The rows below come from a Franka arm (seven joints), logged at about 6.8 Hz.
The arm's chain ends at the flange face. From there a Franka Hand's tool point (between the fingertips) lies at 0.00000 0.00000 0.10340 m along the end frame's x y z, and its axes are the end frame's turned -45 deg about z.
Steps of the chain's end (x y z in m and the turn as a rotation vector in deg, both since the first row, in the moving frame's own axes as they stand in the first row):
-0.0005, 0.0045, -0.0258, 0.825, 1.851, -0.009
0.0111, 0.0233, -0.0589, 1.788, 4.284, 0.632
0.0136, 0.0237, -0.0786, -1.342, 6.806, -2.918
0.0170, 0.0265, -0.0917, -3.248, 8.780, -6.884
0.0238, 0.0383, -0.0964, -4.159, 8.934, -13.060
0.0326, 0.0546, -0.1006, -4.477, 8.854, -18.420
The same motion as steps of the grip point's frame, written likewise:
-0.0001, 0.0041, -0.0259, -0.725, 1.892, -0.009
-0.0009, 0.0275, -0.0592, -1.765, 4.294, 0.632
0.0001, 0.0366, -0.0794, -5.762, 3.864, -2.918
0.0012, 0.0456, -0.0931, -8.505, 3.912, -6.884
-0.0024, 0.0597, -0.0979, -9.258, 3.376, -13.060
-0.0074, 0.0774, -0.1021, -9.426, 3.095, -18.420

